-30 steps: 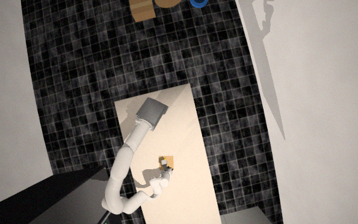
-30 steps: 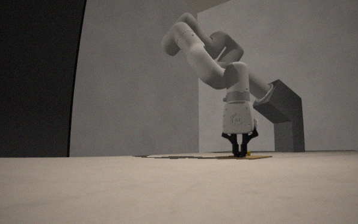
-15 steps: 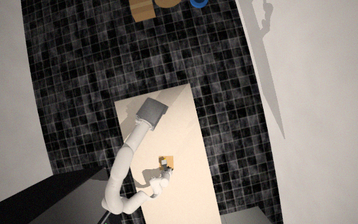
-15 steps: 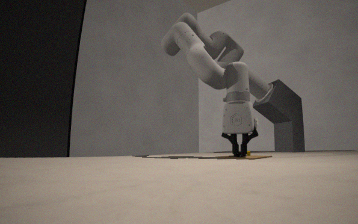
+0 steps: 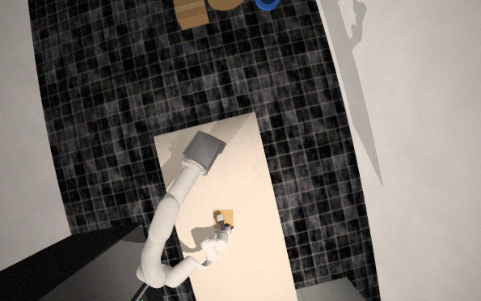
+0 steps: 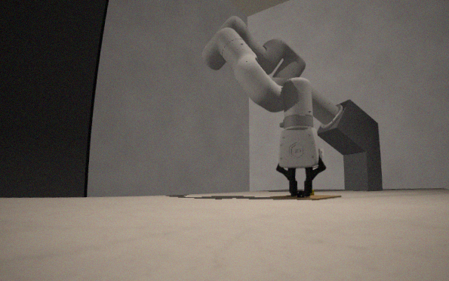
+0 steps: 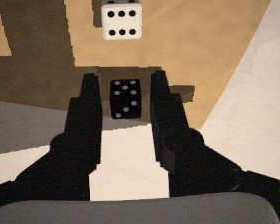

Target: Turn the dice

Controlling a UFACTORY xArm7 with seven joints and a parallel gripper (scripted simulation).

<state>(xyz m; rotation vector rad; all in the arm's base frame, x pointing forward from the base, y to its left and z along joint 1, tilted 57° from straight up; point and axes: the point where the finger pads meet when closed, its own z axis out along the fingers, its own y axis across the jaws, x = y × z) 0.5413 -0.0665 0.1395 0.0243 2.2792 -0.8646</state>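
My hand is 1 cm above the black die. Round my hand: pale die: 5 cm behind, 1 cm to the left, 1 cm below; then tan mat: 5 cm behind, 1 cm to the left, 2 cm below; then yellow die: 9 cm behind, 3 cm to the left, 1 cm below.
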